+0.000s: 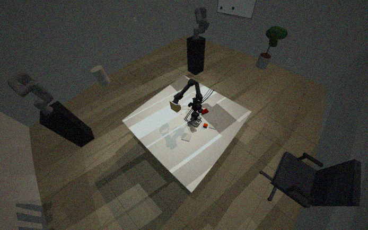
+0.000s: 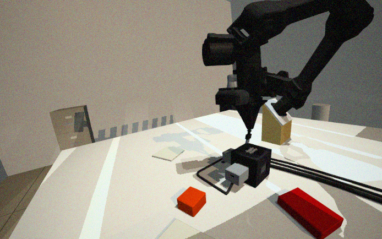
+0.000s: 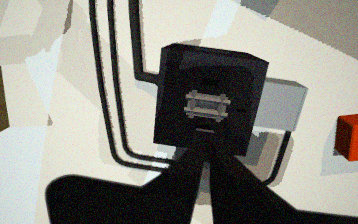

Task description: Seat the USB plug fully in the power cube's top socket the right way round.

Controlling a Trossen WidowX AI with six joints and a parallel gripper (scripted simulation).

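Now: the grey-framed socket 10 mm to the left of my gripper tip and 60 mm below it. The rest, counted from my gripper tip: USB plug 20 mm below; then red flat block 20 mm ahead, 160 mm to the left, 120 mm below; then orange cube 180 mm ahead, 10 mm to the left, 120 mm below.
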